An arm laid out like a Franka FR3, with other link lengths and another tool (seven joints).
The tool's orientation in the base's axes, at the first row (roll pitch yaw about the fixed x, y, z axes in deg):
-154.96, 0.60, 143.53
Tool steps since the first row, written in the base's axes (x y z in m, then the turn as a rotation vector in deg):
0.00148, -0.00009, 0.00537, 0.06, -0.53, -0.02
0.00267, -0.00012, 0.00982, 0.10, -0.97, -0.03
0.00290, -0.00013, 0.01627, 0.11, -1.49, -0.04
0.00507, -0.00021, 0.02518, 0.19, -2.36, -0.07
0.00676, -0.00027, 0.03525, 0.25, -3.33, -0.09
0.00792, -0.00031, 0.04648, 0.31, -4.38, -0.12
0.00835, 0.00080, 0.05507, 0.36, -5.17, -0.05
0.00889, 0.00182, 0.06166, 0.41, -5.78, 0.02
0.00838, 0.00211, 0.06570, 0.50, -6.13, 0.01
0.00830, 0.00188, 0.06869, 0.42, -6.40, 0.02
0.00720, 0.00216, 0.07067, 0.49, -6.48, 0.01
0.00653, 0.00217, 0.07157, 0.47, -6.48, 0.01
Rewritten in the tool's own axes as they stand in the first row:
-0.00130, -0.00154, -0.00519, -0.36, -0.34, 0.19
-0.00232, -0.00280, -0.00951, -0.66, -0.64, 0.34
-0.00258, -0.00541, -0.01540, -0.97, -1.01, 0.52
-0.00447, -0.00806, -0.02398, -1.55, -1.58, 0.83
-0.00597, -0.01145, -0.03349, -2.18, -2.24, 1.17
-0.00704, -0.01560, -0.04393, -2.85, -2.96, 1.55
-0.00682, -0.01820, -0.05221, -3.36, -3.54, 1.75
-0.00671, -0.01996, -0.05866, -3.77, -3.98, 1.88
-0.00617, -0.02173, -0.06230, -4.05, -4.18, 1.99
-0.00628, -0.02321, -0.06491, -4.14, -4.43, 2.09
-0.00525, -0.02444, -0.06653, -4.25, -4.44, 2.11
-0.00471, -0.02518, -0.06718, -4.23, -4.45, 2.12

